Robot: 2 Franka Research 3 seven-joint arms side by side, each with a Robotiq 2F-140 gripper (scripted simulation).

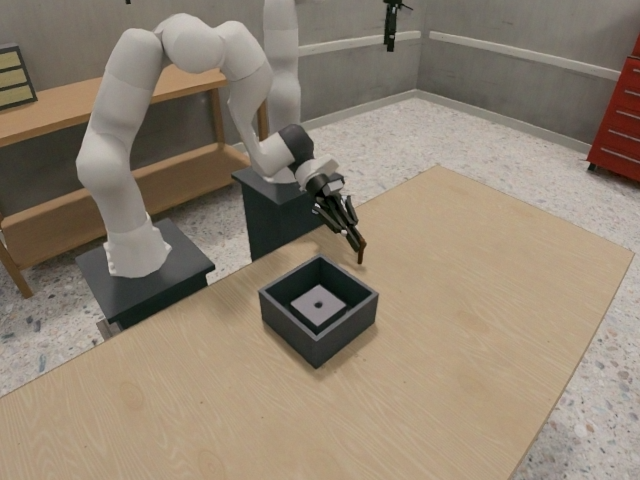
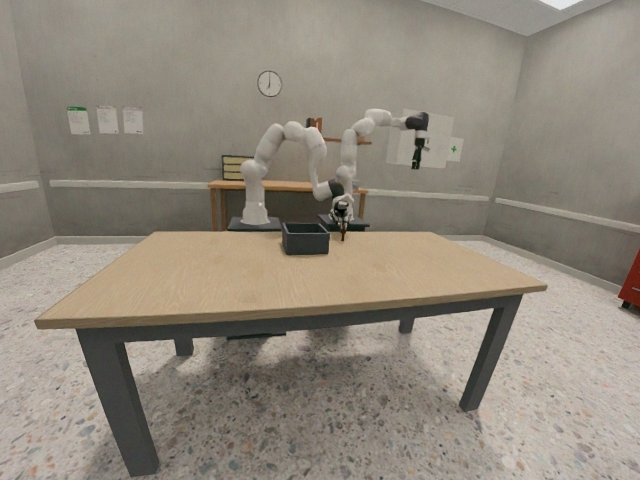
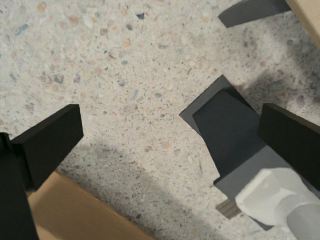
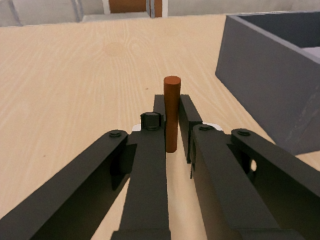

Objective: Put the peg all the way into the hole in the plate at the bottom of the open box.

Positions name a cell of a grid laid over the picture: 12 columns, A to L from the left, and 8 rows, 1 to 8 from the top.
dark grey box: image 1 F5; image 2 F4; image 4 J3; not seen in image 3 (out of frame)
